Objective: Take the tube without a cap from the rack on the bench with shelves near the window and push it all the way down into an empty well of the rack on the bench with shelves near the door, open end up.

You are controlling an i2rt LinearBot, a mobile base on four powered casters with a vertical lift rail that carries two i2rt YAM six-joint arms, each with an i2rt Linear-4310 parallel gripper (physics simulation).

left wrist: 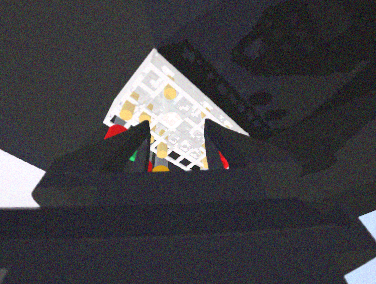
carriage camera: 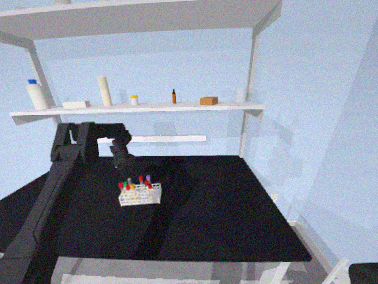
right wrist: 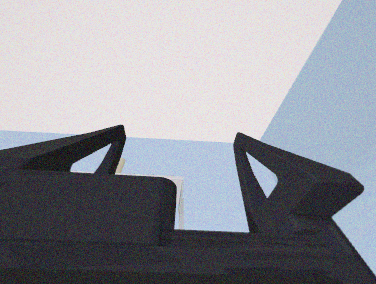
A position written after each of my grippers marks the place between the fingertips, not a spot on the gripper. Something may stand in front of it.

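There's a white tube rack (left wrist: 186, 139) that I can see here, and I can see my own grippers as well, the left gripper (left wrist: 177, 126) and the right gripper (right wrist: 180, 135).
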